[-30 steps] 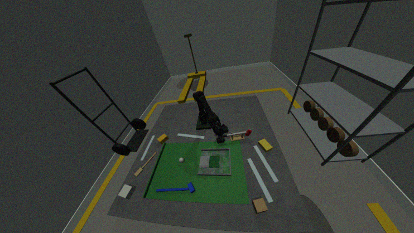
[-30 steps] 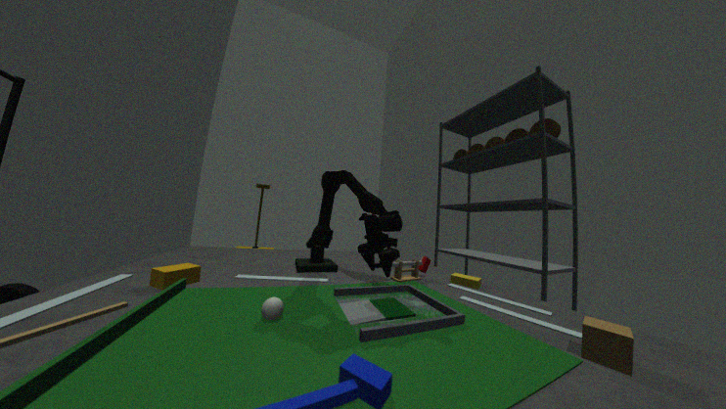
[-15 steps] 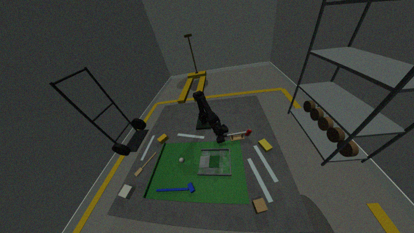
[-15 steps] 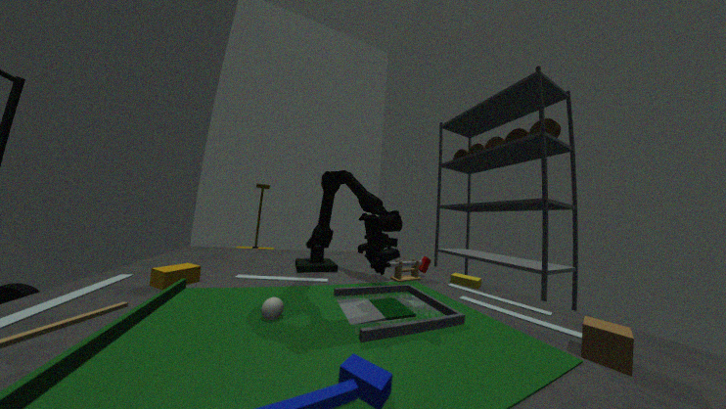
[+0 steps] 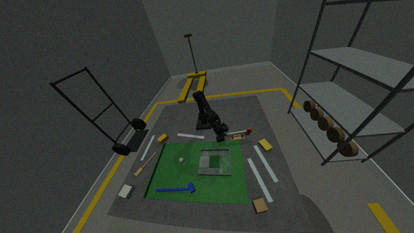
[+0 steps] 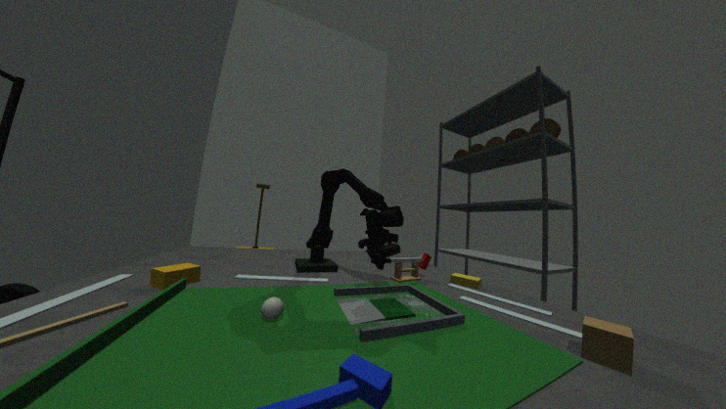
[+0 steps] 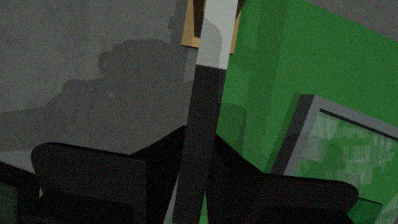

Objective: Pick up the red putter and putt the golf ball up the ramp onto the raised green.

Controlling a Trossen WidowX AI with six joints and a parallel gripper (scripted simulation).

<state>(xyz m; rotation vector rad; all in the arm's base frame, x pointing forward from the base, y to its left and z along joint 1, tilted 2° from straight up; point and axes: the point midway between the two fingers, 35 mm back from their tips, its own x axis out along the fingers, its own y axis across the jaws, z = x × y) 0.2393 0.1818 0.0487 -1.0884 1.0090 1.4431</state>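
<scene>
Right now my gripper tip is 2 cm past the red putter, 11 cm to the right of it and 3 cm below it. From my gripper tip the other things lie so: white golf ball (19 cm ahead, 35 cm to the right, 3 cm below); then yellow block (4 cm behind, 61 cm to the right, 3 cm below); then blue putter (41 cm ahead, 34 cm to the right, 3 cm below).
</scene>
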